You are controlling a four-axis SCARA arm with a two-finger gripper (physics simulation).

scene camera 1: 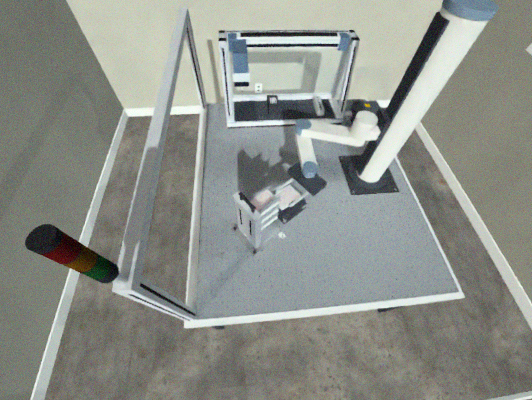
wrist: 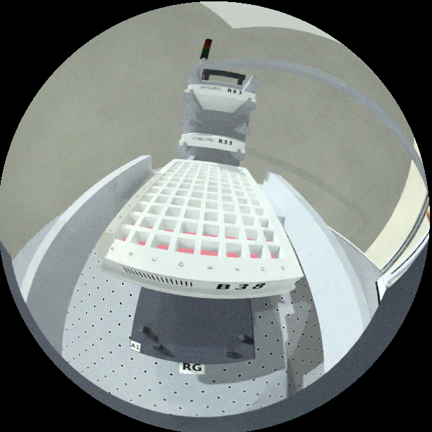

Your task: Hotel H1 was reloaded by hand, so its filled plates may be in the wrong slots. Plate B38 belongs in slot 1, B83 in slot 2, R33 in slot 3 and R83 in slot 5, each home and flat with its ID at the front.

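Seen in the pictures: gripper, between the fingertips: [scene camera 1: 282,198]; arm's base, origin of its link: [scene camera 1: 366,174].
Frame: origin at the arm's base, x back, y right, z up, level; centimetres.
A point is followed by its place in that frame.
My gripper [scene camera 1: 291,194] @(x -57.8, y -24.5, z 17.6 cm) [wrist: 208,169] is shut on plate B38 [scene camera 1: 288,198] @(x -54.8, y -24.4, z 17.1 cm) [wrist: 195,267], a white grid plate with pink in its wells. It is held level outside the hotel, its ID toward the camera in the wrist view. Hotel H1 [scene camera 1: 255,229] @(x -72.0, y -42.5, z 23.5 cm) [wrist: 189,120] stands beyond it. Plate R83 [wrist: 220,102] sits in the hotel's upper part, and plate R33 [wrist: 214,142] sits lower, with an open level between them. Both IDs face front. The held plate hides the lower slots in the wrist view; plate B83 cannot be made out.
A dark pad [wrist: 192,320] marked RG lies below the held plate on the perforated deck [wrist: 100,320]. A small white tag [scene camera 1: 282,235] @(x -57.9, y -36.7, z 1.3 cm) lies beside the hotel. A gantry frame [scene camera 1: 224,80] @(x -83.9, y 52.5, z 31.5 cm) stands at the back, a tall column [scene camera 1: 425,95] @(x -1.9, y -7.2, z 60.3 cm) at the right and a rail frame [scene camera 1: 145,175] @(x -102.3, y -41.9, z 62.0 cm) at the left.
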